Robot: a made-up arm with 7 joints.
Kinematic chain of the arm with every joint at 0, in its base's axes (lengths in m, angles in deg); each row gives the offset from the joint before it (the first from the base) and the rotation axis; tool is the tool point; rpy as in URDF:
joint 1: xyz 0 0 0.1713 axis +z
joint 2: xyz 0 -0.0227 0.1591 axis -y
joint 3: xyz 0 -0.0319 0.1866 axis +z
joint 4: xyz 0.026 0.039 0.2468 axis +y
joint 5: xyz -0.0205 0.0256 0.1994 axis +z
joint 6: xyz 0 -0.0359 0.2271 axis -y
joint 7: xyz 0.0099 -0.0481 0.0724 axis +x
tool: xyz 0 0 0 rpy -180 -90 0
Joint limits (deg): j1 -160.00..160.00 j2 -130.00..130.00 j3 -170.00..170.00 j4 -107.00..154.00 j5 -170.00..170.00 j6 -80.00..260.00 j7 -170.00..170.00
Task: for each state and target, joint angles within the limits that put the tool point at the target. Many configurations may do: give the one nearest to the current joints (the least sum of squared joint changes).
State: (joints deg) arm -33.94 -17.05 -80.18 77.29 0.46 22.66 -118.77
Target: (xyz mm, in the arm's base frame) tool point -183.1 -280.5 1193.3
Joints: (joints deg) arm -38.24 -1.36 -84.80 36.57 -6.81 26.04 -118.77
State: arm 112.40 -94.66 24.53 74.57 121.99 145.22 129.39
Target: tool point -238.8 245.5 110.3
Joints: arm 102.25 -79.05 30.15 108.60 121.06 147.75 129.39
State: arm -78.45 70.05 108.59 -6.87 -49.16 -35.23 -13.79
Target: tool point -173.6 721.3 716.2
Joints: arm -101.83 72.88 116.44 -40.34 -53.20 -51.95 -13.79
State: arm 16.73 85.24 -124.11 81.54 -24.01 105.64 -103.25
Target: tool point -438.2 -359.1 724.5
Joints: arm -16.88 55.43 -74.09 100.08 -30.20 119.71 -103.25
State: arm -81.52 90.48 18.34 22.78 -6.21 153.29 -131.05
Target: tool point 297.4 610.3 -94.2
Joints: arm -118.10 128.67 25.80 21.40 -8.12 159.39 -131.05
